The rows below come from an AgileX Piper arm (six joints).
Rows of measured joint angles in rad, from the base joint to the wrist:
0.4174 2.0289 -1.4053 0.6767 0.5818 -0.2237
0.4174 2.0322 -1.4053 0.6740 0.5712 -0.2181
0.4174 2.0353 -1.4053 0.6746 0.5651 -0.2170
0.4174 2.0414 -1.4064 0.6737 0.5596 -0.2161
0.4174 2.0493 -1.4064 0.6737 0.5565 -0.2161
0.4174 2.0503 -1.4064 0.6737 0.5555 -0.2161
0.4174 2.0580 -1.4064 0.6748 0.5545 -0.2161
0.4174 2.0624 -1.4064 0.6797 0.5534 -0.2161
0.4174 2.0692 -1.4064 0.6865 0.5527 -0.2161
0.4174 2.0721 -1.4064 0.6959 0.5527 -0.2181
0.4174 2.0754 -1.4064 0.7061 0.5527 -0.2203
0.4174 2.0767 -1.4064 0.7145 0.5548 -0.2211
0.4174 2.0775 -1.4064 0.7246 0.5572 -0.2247
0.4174 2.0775 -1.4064 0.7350 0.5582 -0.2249
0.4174 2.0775 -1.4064 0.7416 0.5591 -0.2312
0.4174 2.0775 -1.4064 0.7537 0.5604 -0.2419
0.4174 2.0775 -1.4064 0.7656 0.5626 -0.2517
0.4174 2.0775 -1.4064 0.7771 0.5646 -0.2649
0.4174 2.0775 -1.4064 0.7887 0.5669 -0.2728
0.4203 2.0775 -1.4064 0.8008 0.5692 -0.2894
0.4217 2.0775 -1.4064 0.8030 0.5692 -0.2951
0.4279 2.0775 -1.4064 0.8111 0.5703 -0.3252
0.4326 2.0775 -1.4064 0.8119 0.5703 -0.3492
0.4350 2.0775 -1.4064 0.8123 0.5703 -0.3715
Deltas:
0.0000 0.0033 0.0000 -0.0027 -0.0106 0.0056
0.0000 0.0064 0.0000 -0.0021 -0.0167 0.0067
0.0000 0.0125 -0.0011 -0.0030 -0.0222 0.0076
0.0000 0.0204 -0.0011 -0.0030 -0.0253 0.0076
0.0000 0.0214 -0.0011 -0.0030 -0.0263 0.0076
0.0000 0.0291 -0.0011 -0.0019 -0.0273 0.0076
0.0000 0.0335 -0.0011 0.0030 -0.0284 0.0076
0.0000 0.0403 -0.0011 0.0098 -0.0291 0.0076
0.0000 0.0432 -0.0011 0.0192 -0.0291 0.0056
0.0000 0.0465 -0.0011 0.0294 -0.0291 0.0034
0.0000 0.0478 -0.0011 0.0378 -0.0270 0.0026
0.0000 0.0486 -0.0011 0.0479 -0.0246 -0.0010
0.0000 0.0486 -0.0011 0.0583 -0.0236 -0.0012
0.0000 0.0486 -0.0011 0.0649 -0.0227 -0.0075
0.0000 0.0486 -0.0011 0.0770 -0.0214 -0.0182
0.0000 0.0486 -0.0011 0.0889 -0.0192 -0.0280
0.0000 0.0486 -0.0011 0.1004 -0.0172 -0.0412
0.0000 0.0486 -0.0011 0.1120 -0.0149 -0.0491
0.0029 0.0486 -0.0011 0.1241 -0.0126 -0.0657
0.0043 0.0486 -0.0011 0.1263 -0.0126 -0.0714
0.0105 0.0486 -0.0011 0.1344 -0.0115 -0.1015
0.0152 0.0486 -0.0011 0.1352 -0.0115 -0.1255
0.0176 0.0486 -0.0011 0.1356 -0.0115 -0.1478

